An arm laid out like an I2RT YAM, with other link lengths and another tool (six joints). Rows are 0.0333 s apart.
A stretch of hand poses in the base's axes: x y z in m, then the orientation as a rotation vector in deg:
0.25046, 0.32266, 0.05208, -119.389, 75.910, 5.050
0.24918, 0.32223, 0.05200, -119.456, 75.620, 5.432
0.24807, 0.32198, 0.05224, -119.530, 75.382, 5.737
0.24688, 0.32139, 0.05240, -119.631, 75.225, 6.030
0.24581, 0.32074, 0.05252, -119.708, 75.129, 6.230
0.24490, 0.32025, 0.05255, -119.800, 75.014, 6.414
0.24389, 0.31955, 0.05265, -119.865, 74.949, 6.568
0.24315, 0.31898, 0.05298, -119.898, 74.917, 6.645
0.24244, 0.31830, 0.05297, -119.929, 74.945, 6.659
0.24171, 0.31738, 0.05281, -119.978, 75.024, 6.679
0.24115, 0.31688, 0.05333, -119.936, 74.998, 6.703
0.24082, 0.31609, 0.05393, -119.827, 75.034, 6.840
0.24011, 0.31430, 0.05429, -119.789, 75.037, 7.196
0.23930, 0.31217, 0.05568, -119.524, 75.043, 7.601
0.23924, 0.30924, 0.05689, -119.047, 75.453, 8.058
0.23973, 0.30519, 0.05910, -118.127, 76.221, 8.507
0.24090, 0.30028, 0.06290, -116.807, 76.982, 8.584
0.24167, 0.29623, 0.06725, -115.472, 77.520, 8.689
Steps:
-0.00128, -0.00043, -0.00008, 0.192, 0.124, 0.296
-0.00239, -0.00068, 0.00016, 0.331, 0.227, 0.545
-0.00358, -0.00127, 0.00032, 0.414, 0.369, 0.754
-0.00465, -0.00192, 0.00044, 0.460, 0.474, 0.893
-0.00556, -0.00241, 0.00047, 0.495, 0.564, 1.046
-0.00657, -0.00311, 0.00057, 0.523, 0.651, 1.150
-0.00731, -0.00368, 0.00090, 0.536, 0.695, 1.202
-0.00802, -0.00436, 0.00089, 0.506, 0.726, 1.201
-0.00875, -0.00528, 0.00073, 0.446, 0.791, 1.179
-0.00931, -0.00578, 0.00125, 0.497, 0.781, 1.184
-0.00964, -0.00657, 0.00185, 0.619, 0.849, 1.153
-0.01035, -0.00836, 0.00221, 0.774, 1.063, 1.225
-0.01116, -0.01049, 0.00360, 1.125, 1.238, 1.217
-0.01122, -0.01342, 0.00481, 1.512, 1.570, 0.894
-0.01073, -0.01747, 0.00702, 2.111, 1.930, 0.173
-0.00956, -0.02238, 0.01082, 2.891, 1.936, -0.805
-0.00879, -0.02643, 0.01517, 3.769, 1.858, -1.654

